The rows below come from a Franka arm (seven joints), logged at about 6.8 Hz.
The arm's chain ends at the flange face. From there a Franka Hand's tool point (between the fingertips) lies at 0.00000 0.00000 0.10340 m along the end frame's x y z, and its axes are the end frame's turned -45 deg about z.
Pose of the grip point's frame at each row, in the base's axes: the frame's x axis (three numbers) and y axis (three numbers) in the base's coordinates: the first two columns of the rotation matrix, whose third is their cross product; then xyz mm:
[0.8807 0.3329 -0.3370 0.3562 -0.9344 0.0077 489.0 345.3 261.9]
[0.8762 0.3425 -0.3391 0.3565 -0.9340 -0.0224 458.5 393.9 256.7]
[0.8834 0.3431 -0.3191 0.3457 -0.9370 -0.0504 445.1 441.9 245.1]
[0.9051 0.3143 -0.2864 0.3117 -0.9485 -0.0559 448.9 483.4 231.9]
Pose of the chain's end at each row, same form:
[0.8746 -0.4253 -0.2329 -0.3709 -0.8961 0.2437 521.3 358.4 359.3]
[0.8717 -0.4183 -0.2556 -0.3675 -0.9026 0.2239 492.0 404.4 353.9]
[0.8691 -0.4200 -0.2613 -0.3802 -0.9052 0.1900 477.8 448.7 343.0]
[0.8604 -0.4484 -0.2420 -0.4196 -0.8929 0.1630 478.8 487.4 330.8]

